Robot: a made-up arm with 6 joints. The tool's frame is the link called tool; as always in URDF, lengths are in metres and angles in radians. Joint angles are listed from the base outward.
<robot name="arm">
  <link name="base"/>
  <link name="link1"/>
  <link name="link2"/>
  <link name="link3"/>
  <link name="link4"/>
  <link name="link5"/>
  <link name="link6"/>
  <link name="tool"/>
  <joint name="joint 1" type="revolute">
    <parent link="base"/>
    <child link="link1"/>
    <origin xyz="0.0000 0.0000 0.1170" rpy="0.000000 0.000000 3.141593"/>
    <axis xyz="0 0 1"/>
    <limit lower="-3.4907" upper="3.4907"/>
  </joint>
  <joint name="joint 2" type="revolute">
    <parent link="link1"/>
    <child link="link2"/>
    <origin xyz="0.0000 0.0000 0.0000" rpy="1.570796 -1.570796 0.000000"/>
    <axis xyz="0 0 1"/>
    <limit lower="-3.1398" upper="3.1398"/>
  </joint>
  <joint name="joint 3" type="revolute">
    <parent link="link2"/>
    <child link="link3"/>
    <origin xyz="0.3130 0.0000 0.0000" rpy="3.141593 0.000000 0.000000"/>
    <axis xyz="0 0 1"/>
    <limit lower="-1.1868" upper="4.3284"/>
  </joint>
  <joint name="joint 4" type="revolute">
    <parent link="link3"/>
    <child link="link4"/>
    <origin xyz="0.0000 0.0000 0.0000" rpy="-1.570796 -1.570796 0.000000"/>
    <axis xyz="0 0 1"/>
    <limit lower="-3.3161" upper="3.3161"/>
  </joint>
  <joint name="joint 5" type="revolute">
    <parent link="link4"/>
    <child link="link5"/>
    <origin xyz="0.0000 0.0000 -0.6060" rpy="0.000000 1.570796 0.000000"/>
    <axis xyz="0 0 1"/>
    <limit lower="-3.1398" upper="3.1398"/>
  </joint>
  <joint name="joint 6" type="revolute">
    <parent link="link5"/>
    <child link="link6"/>
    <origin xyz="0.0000 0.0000 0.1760" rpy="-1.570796 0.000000 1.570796"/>
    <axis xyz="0 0 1"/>
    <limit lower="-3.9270" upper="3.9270"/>
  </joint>
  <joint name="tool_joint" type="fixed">
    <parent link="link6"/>
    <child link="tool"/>
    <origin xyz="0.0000 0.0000 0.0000" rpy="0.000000 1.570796 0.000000"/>
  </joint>
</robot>
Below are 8 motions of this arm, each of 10 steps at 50 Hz.
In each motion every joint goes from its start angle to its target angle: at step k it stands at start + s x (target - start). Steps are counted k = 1, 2, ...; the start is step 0. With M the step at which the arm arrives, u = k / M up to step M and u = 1 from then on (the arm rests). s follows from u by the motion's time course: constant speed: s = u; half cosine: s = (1 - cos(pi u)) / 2; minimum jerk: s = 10 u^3 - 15 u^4 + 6 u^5.
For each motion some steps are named. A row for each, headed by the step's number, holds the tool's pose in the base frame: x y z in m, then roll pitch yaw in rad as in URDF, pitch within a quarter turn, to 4 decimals.
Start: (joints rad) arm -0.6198 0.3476 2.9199 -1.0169 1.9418 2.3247
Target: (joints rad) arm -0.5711 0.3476 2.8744 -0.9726 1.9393 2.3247
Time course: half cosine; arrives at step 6
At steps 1, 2, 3, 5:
1: -0.3164 0.1102 0.8651 1.9388 0.6565 -2.1395
2: -0.3153 0.1045 0.8680 1.9283 0.6635 -2.1418
3: -0.3136 0.0967 0.8719 1.9137 0.6727 -2.1452
5: -0.3103 0.0833 0.8786 1.8877 0.6882 -2.1521

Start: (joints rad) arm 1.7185 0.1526 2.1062 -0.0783 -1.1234 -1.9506
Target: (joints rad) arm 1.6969 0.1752 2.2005 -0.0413 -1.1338 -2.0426
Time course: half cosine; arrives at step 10
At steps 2, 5, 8, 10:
2: 0.1983 -0.1425 0.9918 1.9171 -0.8346 1.8170
5: 0.1994 -0.1600 0.9837 1.9594 -0.8598 1.7906
8: 0.2001 -0.1772 0.9750 2.0032 -0.8850 1.7631
10: 0.2002 -0.1812 0.9729 2.0138 -0.8910 1.7564

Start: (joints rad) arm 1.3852 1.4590 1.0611 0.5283 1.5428 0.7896
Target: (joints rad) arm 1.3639 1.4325 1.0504 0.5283 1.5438 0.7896
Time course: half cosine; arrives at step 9
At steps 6, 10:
6: 0.3301 0.8563 0.0121 -1.6543 -0.9101 2.3325
10: 0.3348 0.8549 0.0165 -1.6599 -0.9125 2.3317

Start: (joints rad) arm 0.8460 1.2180 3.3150 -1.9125 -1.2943 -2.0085
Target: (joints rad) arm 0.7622 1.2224 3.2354 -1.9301 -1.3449 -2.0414
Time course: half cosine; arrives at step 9
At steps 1, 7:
1: 0.0452 0.1396 0.8328 1.5175 -0.0737 2.8440
7: 0.0844 0.1681 0.8412 1.6152 -0.0580 2.7622

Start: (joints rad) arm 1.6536 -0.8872 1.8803 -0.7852 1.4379 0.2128
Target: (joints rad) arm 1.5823 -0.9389 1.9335 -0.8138 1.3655 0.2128
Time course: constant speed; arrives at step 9
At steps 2, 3, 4, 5, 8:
2: 0.1750 -0.7610 0.6377 -2.3636 0.6455 -0.4263
3: 0.1688 -0.7671 0.6305 -2.3541 0.6440 -0.4328
4: 0.1626 -0.7731 0.6233 -2.3446 0.6426 -0.4394
5: 0.1563 -0.7790 0.6160 -2.3351 0.6412 -0.4461
8: 0.1368 -0.7959 0.5938 -2.3067 0.6371 -0.4668

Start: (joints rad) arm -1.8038 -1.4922 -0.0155 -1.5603 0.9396 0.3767
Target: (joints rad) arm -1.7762 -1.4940 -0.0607 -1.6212 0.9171 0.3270
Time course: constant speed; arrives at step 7
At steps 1, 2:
1: 0.0170 0.0743 0.7268 2.6477 -0.6309 2.9843
2: 0.0174 0.0705 0.7253 2.6469 -0.6327 3.0019

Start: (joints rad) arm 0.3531 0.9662 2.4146 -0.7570 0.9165 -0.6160
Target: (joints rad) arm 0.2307 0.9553 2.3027 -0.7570 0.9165 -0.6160
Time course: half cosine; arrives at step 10
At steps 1, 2, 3, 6, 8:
1: 0.4693 0.0352 0.8812 -2.6419 -0.7419 -1.9596
2: 0.4734 0.0324 0.8800 -2.6491 -0.7467 -1.9634
3: 0.4798 0.0281 0.8780 -2.6605 -0.7542 -1.9692
6: 0.5049 0.0085 0.8694 -2.7083 -0.7837 -1.9908
8: 0.5184 -0.0036 0.8640 -2.7362 -0.7996 -2.0016

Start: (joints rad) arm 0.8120 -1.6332 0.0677 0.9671 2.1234 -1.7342
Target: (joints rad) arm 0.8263 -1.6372 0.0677 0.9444 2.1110 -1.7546
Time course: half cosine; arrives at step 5
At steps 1, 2, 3, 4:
1: -0.2945 -0.4574 0.6794 -1.5374 0.6219 2.9168
2: -0.2923 -0.4590 0.6789 -1.5326 0.6199 2.9262
3: -0.2895 -0.4609 0.6784 -1.5267 0.6176 2.9378
4: -0.2873 -0.4625 0.6779 -1.5218 0.6157 2.9472

